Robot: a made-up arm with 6 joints. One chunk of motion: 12 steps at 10 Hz.
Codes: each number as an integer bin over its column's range. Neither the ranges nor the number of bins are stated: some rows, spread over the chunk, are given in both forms.
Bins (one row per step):
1: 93 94 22 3 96 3
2: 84 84 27 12 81 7
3: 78 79 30 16 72 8
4: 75 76 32 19 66 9
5: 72 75 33 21 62 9
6: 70 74 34 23 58 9
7: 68 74 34 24 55 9
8: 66 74 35 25 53 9
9: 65 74 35 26 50 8
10: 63 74 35 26 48 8
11: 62 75 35 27 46 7
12: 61 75 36 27 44 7
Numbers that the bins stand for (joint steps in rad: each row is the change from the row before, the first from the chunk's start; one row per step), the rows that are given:
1: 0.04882 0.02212 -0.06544 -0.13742 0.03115 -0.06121
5: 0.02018 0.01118 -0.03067 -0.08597 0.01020 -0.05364
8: 0.01200 0.01061 -0.02434 -0.07454 0.00466 -0.05364
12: 0.00518 0.01118 -0.02118 -0.06882 -0.00089 -0.05616
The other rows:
2: 0.03655 0.01636 -0.04964 -0.11170 0.02191 -0.05616
3: 0.02836 0.01348 -0.04015 -0.10026 0.01636 -0.05490
4: 0.02427 0.01176 -0.03383 -0.09169 0.01267 -0.05364
6: 0.01745 0.01061 -0.02751 -0.08025 0.00774 -0.05364
7: 0.01473 0.01061 -0.02751 -0.07739 0.00589 -0.05364
9: 0.01064 0.01061 -0.02434 -0.07168 0.00281 -0.05490
10: 0.00791 0.01061 -0.02434 -0.07168 0.00158 -0.05490
11: 0.00655 0.01118 -0.02434 -0.06882 0.00034 -0.05616

